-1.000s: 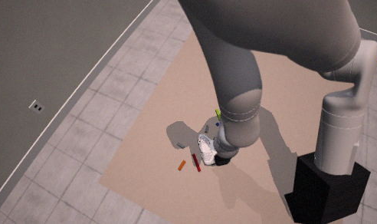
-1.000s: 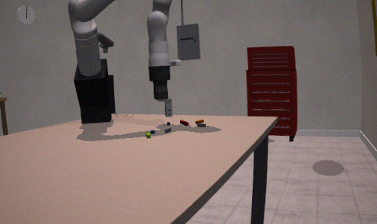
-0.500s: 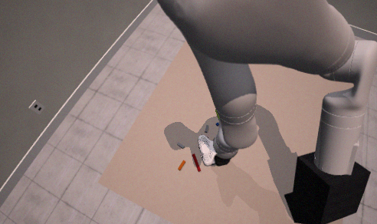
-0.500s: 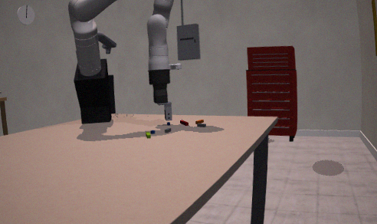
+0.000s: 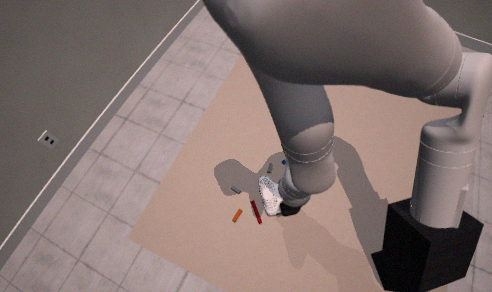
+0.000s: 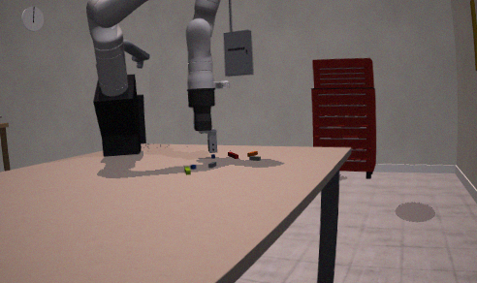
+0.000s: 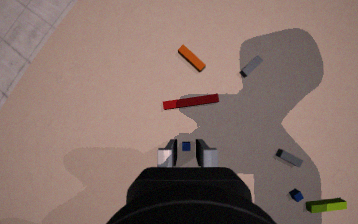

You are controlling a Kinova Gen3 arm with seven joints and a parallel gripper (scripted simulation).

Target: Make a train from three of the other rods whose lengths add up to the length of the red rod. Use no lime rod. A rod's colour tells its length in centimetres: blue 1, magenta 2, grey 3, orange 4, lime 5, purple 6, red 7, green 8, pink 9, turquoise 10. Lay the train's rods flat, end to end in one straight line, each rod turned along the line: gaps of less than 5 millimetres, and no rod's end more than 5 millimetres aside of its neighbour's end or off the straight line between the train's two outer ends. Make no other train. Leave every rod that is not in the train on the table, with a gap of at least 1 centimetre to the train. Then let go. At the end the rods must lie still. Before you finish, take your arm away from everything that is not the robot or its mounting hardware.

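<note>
My gripper is now 50 mm short of the red rod, 30 mm to the right of it and 30 mm above it. Also, from my hand: orange rod 100 mm ahead, 60 mm to the left, 30 mm below; then lime rod 200 mm to the right, 50 mm ahead, 30 mm below.
</note>
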